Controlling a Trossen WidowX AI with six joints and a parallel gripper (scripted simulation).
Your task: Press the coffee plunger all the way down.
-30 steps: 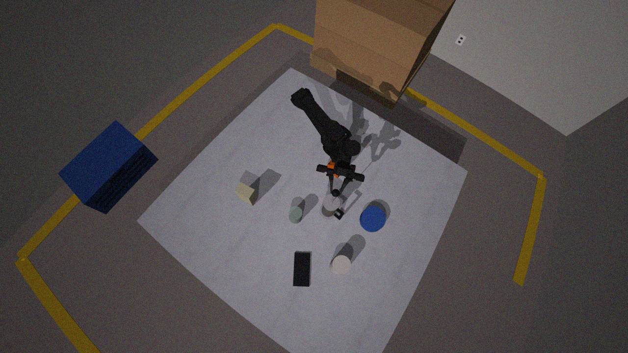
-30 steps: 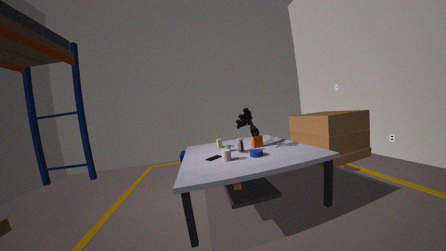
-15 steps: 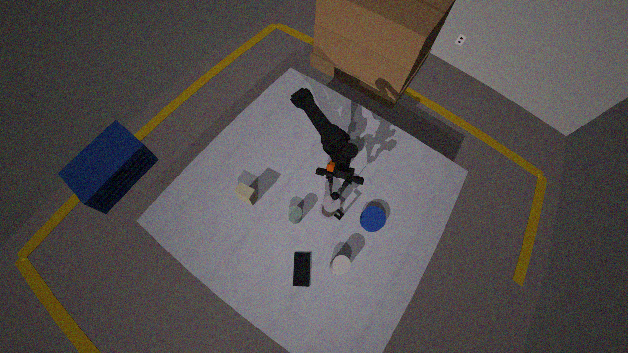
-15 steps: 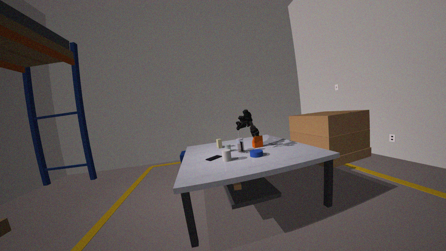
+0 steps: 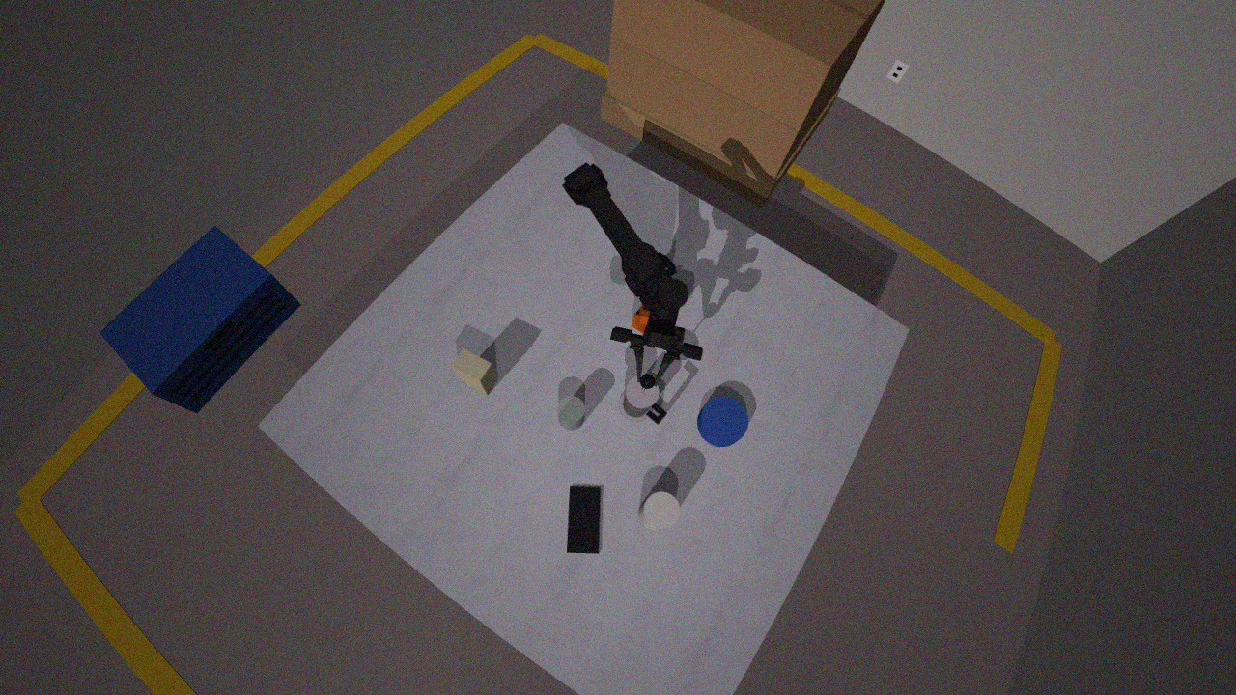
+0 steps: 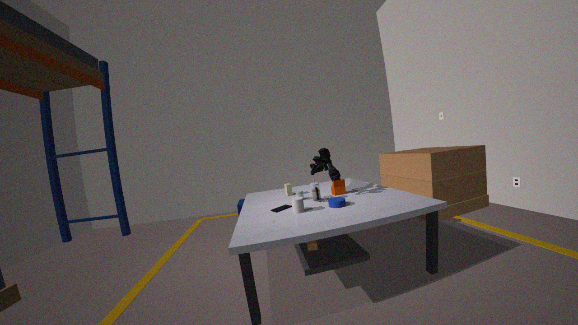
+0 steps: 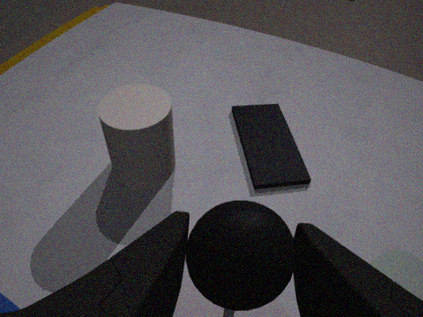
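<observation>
The coffee press is 120 mm below my gripper tip, 10 mm to the left of it and 10 mm behind it. Also, from my gripper tip: cream block (360 mm to the right, 180 mm below, 170 mm ahead).
</observation>
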